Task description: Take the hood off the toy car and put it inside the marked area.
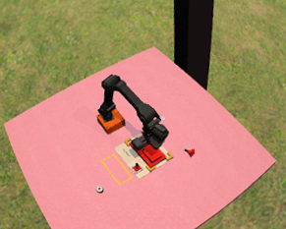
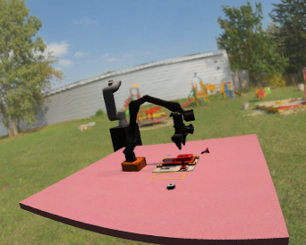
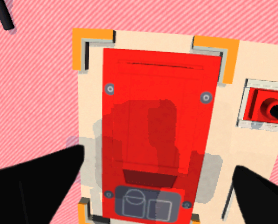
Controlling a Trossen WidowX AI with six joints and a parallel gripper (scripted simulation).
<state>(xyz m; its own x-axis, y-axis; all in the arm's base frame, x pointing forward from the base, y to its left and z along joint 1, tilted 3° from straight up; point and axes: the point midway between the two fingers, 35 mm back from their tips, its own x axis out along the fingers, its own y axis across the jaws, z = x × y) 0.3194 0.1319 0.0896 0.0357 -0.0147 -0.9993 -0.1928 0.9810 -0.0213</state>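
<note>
The red hood lies 10 mm to the left of my gripper tip and 60 mm below it. Round my gripper tip: wheel: 90 mm ahead, 330 mm to the right, 100 mm below.
</note>
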